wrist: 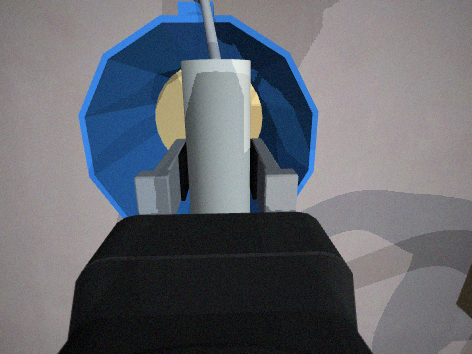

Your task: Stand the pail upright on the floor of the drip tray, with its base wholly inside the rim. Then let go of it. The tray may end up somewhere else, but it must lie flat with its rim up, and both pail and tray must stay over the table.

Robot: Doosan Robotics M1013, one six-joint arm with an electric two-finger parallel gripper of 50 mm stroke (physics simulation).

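Frame: origin at the arm's base, x up, y right, z ahead, level; centimetres.
Seen in the pictures: gripper, between the fingertips: (219, 157).
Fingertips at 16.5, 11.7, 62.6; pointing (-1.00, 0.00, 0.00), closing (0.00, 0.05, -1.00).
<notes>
A point is followed by its place in that frame, as x, y, z.
The blue pail (125, 155) @[6.2, 8.8, 71.1] is seen from above, with its many-sided rim open toward the camera and a tan round area inside at the bottom. Its thick pale grey handle grip (216, 95) @[19.7, 15.2, 62.8] crosses over the opening, and a thin grey wire runs from the grip to a blue lug at the top of the rim. My gripper (219, 157) @[16.5, 11.7, 62.6] is shut on the handle grip, one finger on each side with the dark pads against it. The near part of the pail is hidden behind the gripper body. The drip tray does not show in a way I can identify.
The pale table top (390, 125) @[-5.8, 11.0, 40.1] lies around the pail, with curved grey shadows at the right. A corner of a dark olive thing (466, 300) @[-4.4, -16.1, 22.2] shows at the lower right edge; what it is I cannot tell.
</notes>
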